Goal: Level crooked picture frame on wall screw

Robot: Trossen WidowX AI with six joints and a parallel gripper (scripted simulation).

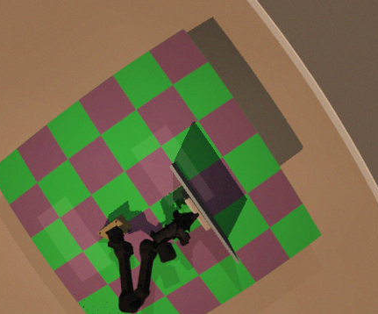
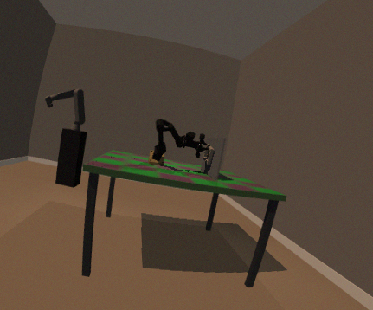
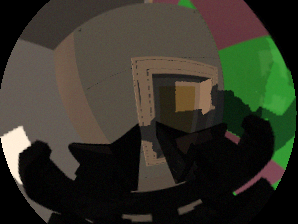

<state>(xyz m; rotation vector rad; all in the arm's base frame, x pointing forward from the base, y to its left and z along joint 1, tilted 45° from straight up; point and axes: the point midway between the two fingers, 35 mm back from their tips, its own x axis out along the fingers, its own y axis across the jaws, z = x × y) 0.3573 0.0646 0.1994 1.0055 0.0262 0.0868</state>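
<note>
The picture frame lies 10 mm to the left of my gripper tip and 50 mm below it. Also, from my gripper tip: grey wall panel 20 mm ahead, 10 mm to the right, 60 mm below.
</note>
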